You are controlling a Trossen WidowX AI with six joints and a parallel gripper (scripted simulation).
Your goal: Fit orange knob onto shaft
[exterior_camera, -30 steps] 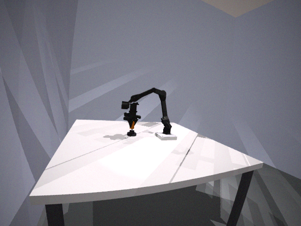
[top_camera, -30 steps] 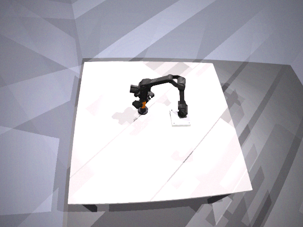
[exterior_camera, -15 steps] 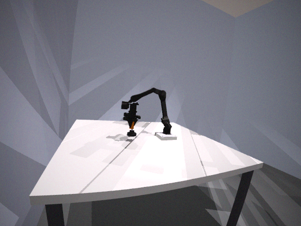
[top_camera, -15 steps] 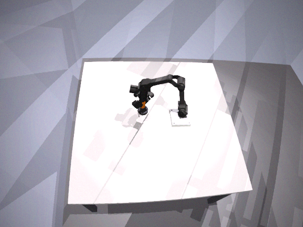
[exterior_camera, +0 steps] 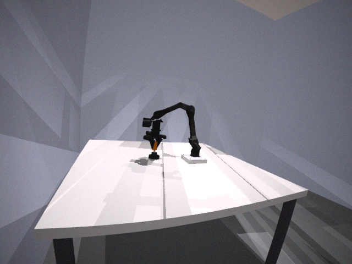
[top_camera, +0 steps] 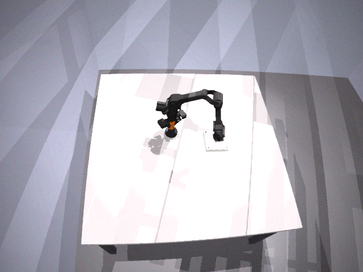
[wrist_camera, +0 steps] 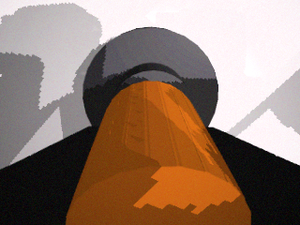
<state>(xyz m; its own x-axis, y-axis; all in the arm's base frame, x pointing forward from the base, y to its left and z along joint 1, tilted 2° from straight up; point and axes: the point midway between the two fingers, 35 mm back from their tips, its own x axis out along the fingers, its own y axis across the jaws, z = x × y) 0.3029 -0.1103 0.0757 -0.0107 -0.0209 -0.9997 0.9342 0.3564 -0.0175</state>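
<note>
The orange knob lies 30 mm above my gripper tip. The rest, counted from my gripper tip: pedestal 40 mm below.
</note>
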